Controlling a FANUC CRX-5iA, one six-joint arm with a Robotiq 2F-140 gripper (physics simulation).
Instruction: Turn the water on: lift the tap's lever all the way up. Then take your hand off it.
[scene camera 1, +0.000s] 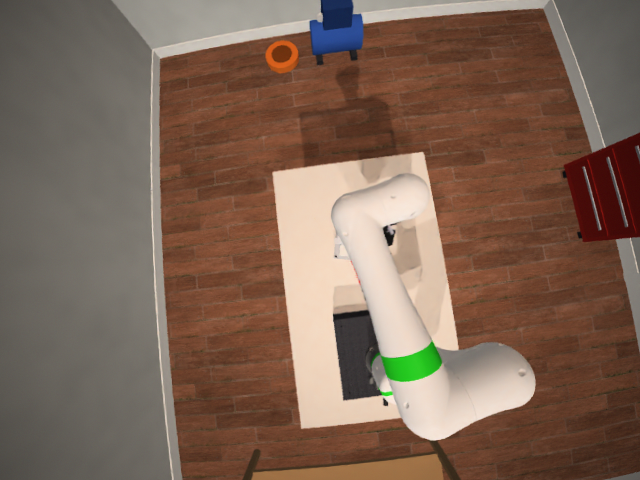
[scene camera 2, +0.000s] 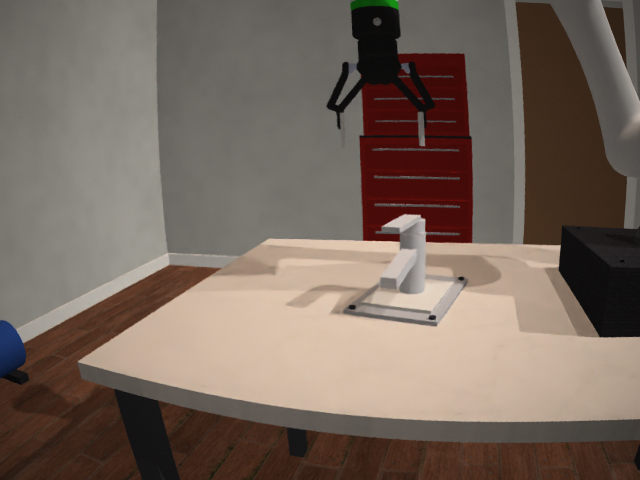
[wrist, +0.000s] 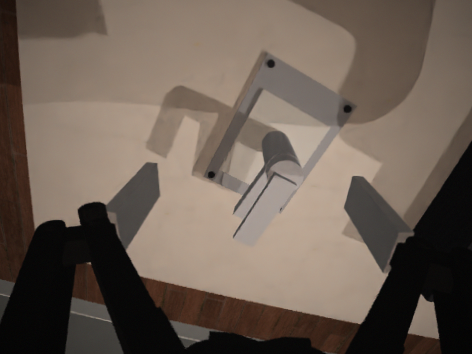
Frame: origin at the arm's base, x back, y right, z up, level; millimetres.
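Seen in the pictures: gripper, between the fingertips: (scene camera 2: 383, 146) (wrist: 253, 186); arm's base, origin of its link: (scene camera 1: 381, 359).
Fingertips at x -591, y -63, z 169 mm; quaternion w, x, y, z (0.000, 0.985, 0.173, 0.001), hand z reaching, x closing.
Note:
Pixels of each thing's middle, then the offset from my fingertips to it. "pt": a spot on its surface instead. Level surfaces: height alone.
- light grey tap, a spot on its surface: (wrist: 278, 146) pt dx +48, dy -12, dz -182 mm
- spout, middle of its body: (wrist: 256, 193) (scene camera 2: 399, 267) dx +55, dy -102, dz -200 mm
- pale table, height of its surface: dz -278 mm
The light grey tap (scene camera 2: 413, 269) (wrist: 278, 146) stands upright on its base plate (scene camera 2: 448, 302) (wrist: 300, 82). Its flat lever (scene camera 2: 401, 223) (wrist: 264, 211) sits on top of the post and looks nearly level, above the spout (scene camera 2: 397, 270) (wrist: 248, 194). My gripper (scene camera 2: 382, 145) (wrist: 253, 186) is open and empty, pointing down, well above the tap and touching nothing. In the wrist view the lever shows between the spread fingers, below them in height. In scene camera 1 the arm hides most of the tap and gripper.
The tap's plate rests on the pale table (scene camera 1: 305, 310) (scene camera 2: 289, 372). A black box (scene camera 1: 354, 356) (scene camera 2: 602, 289) stands on the table, beyond the tap toward the arm's base. The white arm (scene camera 1: 392, 304) reaches over the table. A red drawer cabinet (scene camera 1: 602, 193) (scene camera 2: 413, 191) stands off the table.

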